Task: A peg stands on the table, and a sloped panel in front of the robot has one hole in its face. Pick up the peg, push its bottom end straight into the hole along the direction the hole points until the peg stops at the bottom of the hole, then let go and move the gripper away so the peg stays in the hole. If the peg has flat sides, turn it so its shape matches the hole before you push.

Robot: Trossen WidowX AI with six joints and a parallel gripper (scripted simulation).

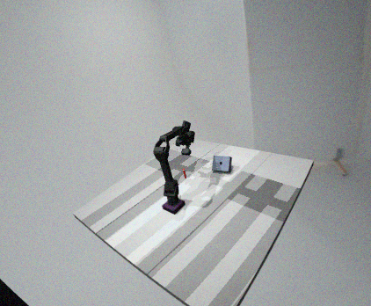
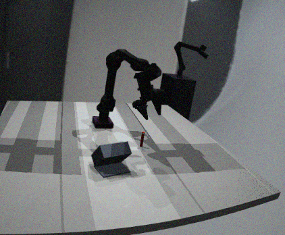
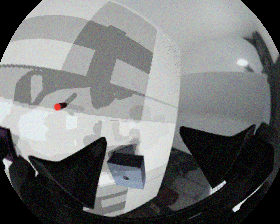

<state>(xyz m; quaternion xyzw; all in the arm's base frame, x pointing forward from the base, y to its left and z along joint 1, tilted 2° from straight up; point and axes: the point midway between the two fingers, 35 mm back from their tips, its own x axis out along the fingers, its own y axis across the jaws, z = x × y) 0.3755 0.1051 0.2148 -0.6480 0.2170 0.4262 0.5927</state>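
Now: the red peg 12 cm behind my gripper tip, 2 cm to the left of it and 15 cm below it. From my gripper tip the other things lie so: sloped grey panel: 7 cm ahead, 20 cm to the right, 14 cm below.
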